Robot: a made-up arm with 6 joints. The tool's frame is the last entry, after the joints. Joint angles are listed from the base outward.
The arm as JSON. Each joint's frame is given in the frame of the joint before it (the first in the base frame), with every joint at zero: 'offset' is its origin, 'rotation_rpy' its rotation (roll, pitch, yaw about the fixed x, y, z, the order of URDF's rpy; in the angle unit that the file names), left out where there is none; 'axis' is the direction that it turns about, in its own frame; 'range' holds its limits. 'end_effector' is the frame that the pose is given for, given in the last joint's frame.
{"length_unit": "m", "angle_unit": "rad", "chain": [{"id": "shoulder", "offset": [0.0, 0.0, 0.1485], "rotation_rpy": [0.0, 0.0, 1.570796], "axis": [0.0, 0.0, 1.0], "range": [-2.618, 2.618]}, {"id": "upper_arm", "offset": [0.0, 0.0, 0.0], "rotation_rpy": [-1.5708, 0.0, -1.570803], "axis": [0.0, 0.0, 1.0], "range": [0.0, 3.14]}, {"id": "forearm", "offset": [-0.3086, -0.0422, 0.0], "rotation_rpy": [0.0, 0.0, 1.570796], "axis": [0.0, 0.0, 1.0], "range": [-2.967, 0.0]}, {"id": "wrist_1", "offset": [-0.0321, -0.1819, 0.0], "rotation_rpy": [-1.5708, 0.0, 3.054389], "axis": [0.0, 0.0, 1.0], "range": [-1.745, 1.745]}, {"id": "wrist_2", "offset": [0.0, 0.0, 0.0], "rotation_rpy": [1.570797, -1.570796, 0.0], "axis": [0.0, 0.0, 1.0], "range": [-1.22, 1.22]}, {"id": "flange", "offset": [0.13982, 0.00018, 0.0], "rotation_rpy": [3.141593, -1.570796, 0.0], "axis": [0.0, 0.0, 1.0], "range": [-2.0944, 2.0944]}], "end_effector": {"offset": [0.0, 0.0, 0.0], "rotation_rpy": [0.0, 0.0, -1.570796]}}
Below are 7 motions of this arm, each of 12 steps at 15 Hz.
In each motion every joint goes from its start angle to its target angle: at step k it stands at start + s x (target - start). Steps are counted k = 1, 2, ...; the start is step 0. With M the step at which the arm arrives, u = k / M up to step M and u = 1 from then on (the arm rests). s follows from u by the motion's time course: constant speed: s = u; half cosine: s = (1 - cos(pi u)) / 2; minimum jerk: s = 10 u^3 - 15 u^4 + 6 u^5.
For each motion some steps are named. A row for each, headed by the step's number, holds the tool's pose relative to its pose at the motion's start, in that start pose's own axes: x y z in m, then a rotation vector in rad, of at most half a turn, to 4 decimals.
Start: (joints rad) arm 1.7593 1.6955 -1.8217 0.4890 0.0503 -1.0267
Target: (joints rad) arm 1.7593 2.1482 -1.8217 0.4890 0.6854 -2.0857
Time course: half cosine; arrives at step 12
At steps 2, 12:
2: 0.0151 0.0120 0.0088 -0.0536 0.0462 -0.0699
12: 0.2232 0.1770 0.0323 -1.0671 0.2294 -0.8772

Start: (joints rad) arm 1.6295 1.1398 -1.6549 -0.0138 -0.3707 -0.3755
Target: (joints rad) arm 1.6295 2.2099 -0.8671 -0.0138 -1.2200 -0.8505
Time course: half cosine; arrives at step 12
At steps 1, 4, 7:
1: 0.0107 0.0044 0.0026 -0.0067 0.0158 -0.0079
4: 0.1564 0.0643 0.0108 -0.1114 0.2264 -0.1152
7: 0.3601 0.1486 -0.0742 -0.3300 0.5449 -0.2796

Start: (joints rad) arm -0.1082 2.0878 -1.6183 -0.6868 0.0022 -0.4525
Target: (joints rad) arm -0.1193 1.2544 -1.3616 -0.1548 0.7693 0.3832
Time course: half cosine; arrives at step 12
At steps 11, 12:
11: 0.0015 -0.0407 -0.2866 0.0331 0.2332 1.3774
12: 0.0016 -0.0391 -0.2915 0.0295 0.2353 1.3999

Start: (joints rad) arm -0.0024 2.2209 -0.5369 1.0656 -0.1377 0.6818
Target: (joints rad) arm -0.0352 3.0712 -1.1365 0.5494 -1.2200 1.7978
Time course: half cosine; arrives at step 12
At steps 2, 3, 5, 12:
2: -0.0051 0.0130 0.0131 -0.0357 -0.0539 0.0403
3: -0.0106 0.0281 0.0287 -0.0852 -0.1112 0.0872
5: -0.0222 0.0674 0.0726 -0.2611 -0.2283 0.2143
12: -0.0200 0.1288 0.1874 -0.8876 -0.1275 0.5386

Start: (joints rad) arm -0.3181 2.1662 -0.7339 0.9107 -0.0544 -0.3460
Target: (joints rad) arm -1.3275 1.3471 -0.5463 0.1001 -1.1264 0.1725
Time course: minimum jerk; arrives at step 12
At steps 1, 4, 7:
1: -0.0018 -0.0014 -0.0011 0.0012 -0.0084 0.0036
4: -0.0650 -0.0640 -0.0531 0.0558 -0.3585 0.1498
7: -0.1076 -0.1983 -0.2193 0.2264 -1.1638 0.3862

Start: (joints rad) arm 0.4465 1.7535 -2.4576 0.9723 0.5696 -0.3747
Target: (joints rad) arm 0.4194 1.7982 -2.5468 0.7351 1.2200 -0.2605
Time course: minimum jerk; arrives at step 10
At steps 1, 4, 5, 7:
1: 0.0007 0.0001 0.0000 -0.0010 0.0052 -0.0010
4: 0.0267 0.0005 -0.0018 -0.0255 0.1966 -0.0325
5: 0.0420 -0.0010 -0.0053 -0.0303 0.3118 -0.0471
7: 0.0687 -0.0065 -0.0167 -0.0209 0.5270 -0.0653

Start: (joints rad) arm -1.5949 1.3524 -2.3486 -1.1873 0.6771 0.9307
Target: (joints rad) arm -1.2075 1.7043 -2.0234 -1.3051 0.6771 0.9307
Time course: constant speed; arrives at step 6
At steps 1, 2, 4, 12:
1: 0.0427 0.0290 0.0123 -0.0598 0.0972 -0.0456
2: 0.0855 0.0599 0.0173 -0.1259 0.1890 -0.0955
4: 0.1690 0.1244 0.0056 -0.2753 0.3547 -0.2069
12: 0.2462 0.1867 -0.0335 -0.4449 0.4940 -0.3331

